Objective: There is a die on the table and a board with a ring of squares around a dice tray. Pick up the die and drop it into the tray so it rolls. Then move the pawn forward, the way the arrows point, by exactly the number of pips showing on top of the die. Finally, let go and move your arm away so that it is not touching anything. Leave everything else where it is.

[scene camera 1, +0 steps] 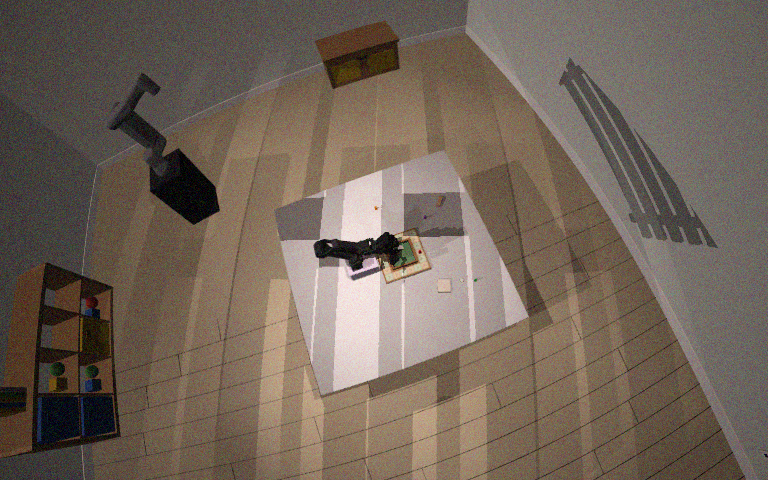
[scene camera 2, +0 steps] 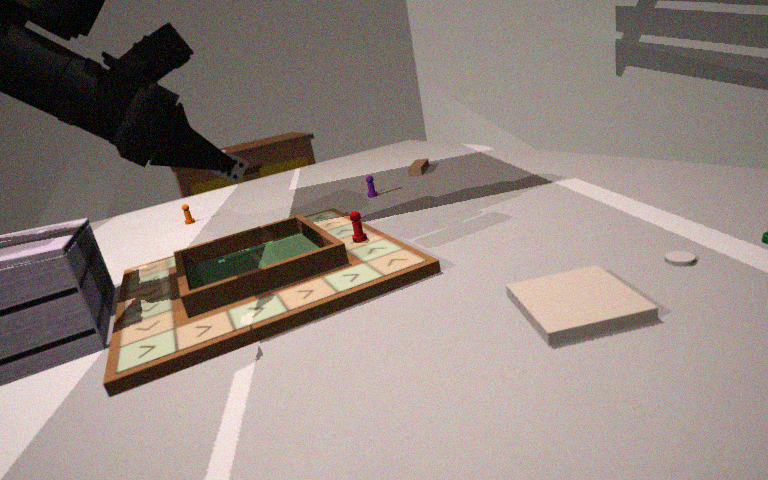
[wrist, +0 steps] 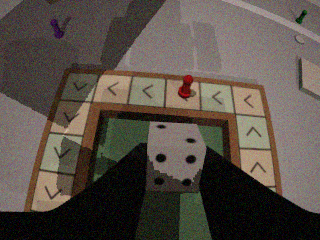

Path:
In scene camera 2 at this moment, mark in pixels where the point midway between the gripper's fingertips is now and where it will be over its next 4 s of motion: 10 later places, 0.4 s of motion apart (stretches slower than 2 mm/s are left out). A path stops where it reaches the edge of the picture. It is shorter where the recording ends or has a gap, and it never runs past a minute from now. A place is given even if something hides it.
The gripper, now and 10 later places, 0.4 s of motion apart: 231,165; 222,134; 229,163; 250,176; 339,181; 350,190; 356,204; 359,222; 359,231; 348,173; 338,121

